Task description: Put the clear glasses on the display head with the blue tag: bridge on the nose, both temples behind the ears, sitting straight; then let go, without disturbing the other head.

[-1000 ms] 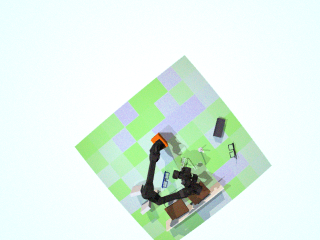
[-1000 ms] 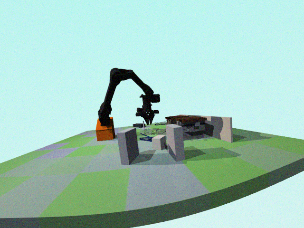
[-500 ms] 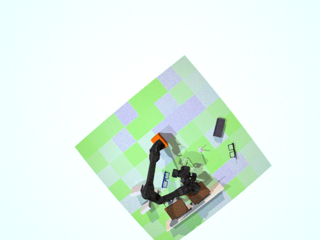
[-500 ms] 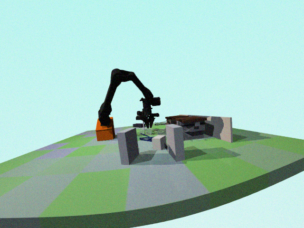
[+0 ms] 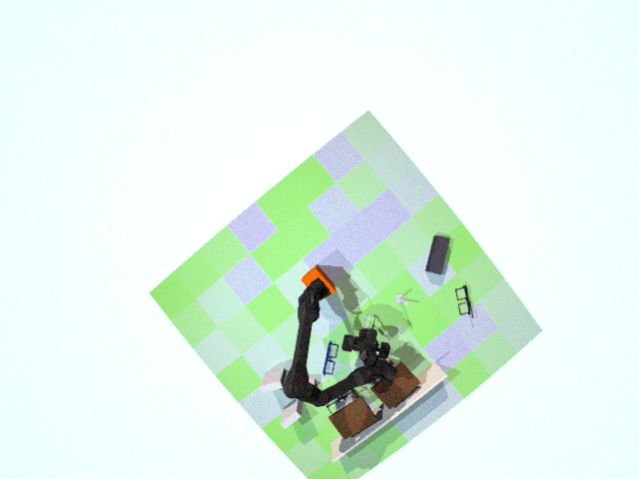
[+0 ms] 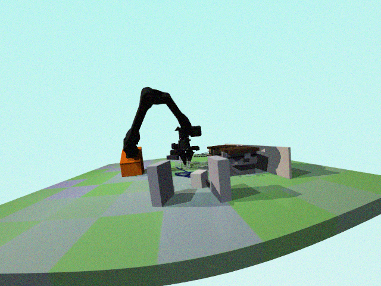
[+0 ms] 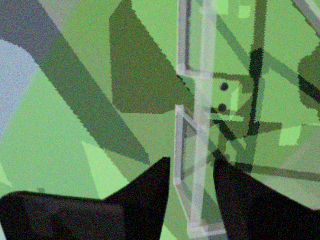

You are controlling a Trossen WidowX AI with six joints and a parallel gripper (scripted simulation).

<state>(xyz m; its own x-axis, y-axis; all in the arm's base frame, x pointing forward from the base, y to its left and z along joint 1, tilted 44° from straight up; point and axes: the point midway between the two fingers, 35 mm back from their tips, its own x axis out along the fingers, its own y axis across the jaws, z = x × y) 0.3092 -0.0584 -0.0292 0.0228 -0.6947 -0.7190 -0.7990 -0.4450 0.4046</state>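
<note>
Right now my gripper tip is 2 cm past the pin stand and 24 cm to the right of it. Round my gripper tip: pale wall: 31 cm ahead, 13 cm to the right, 3 cm above; dark box: 6 cm behind, 48 cm to the left; brown display head: 18 cm ahead, 2 cm to the right, 3 cm above.
</note>
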